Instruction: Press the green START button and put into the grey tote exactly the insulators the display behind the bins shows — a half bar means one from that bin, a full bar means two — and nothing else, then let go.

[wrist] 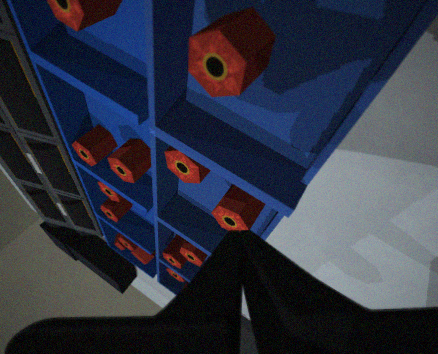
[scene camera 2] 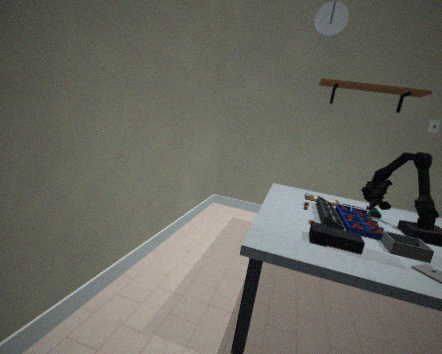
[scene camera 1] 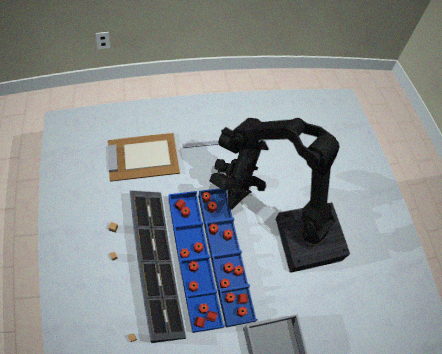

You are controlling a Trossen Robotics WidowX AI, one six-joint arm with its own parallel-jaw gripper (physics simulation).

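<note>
My gripper [scene camera 1: 232,207] [scene camera 2: 371,207] [wrist: 239,241] is shut and empty, low beside the upper right edge of the blue bins [scene camera 1: 189,238] [wrist: 172,107]. The green START button [scene camera 2: 374,213] shows beneath the arm in scene camera 2 and is hidden by the arm in scene camera 1. Red hexagonal insulators [scene camera 1: 228,234] [wrist: 255,45] lie in the bins' compartments, in two columns. The display [scene camera 1: 144,265] behind the bins has dark windows with short pale strips between them; I see no lit bars. The grey tote [scene camera 1: 298,335] [scene camera 2: 407,247] stands past the bins' near end; its visible floor is bare.
A brown clipboard [scene camera 1: 174,152] with pale paper lies beyond the display. A thin grey rod [scene camera 1: 200,145] lies by it. Small wooden cubes [scene camera 1: 113,227] lie behind the display. A long black box [scene camera 2: 336,237] [wrist: 90,255] stands past the display's end. A flat grey object [scene camera 2: 430,272] lies near the table edge.
</note>
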